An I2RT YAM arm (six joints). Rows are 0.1 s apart.
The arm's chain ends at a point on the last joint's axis. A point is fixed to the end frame.
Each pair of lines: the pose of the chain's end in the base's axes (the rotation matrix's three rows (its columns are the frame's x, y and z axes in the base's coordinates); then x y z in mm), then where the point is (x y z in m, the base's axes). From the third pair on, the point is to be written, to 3 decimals.
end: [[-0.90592 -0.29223 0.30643], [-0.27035 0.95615 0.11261], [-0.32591 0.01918 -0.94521]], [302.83 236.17 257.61]
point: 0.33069 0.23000 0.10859
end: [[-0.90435 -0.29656 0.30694], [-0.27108 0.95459 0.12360], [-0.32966 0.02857 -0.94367]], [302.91 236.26 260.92]
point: 0.33096 0.23173 0.11187
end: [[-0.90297 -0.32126 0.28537], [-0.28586 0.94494 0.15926], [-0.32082 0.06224 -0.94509]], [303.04 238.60 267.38]
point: 0.328 0.239 0.118
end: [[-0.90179 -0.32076 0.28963], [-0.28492 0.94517 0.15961], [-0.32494 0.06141 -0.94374]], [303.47 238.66 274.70]
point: 0.329 0.239 0.125
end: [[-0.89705 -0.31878 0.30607], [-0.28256 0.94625 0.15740], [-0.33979 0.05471 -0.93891]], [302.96 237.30 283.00]
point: 0.331 0.238 0.134
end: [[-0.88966 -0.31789 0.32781], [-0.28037 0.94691 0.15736], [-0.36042 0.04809 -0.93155]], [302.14 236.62 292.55]
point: 0.334 0.237 0.144
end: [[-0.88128 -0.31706 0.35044], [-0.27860 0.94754 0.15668], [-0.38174 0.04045 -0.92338]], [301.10 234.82 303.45]
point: 0.337 0.235 0.156
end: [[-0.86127 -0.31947 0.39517], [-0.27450 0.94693 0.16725], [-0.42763 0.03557 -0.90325]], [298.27 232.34 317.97]
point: 0.341 0.234 0.172
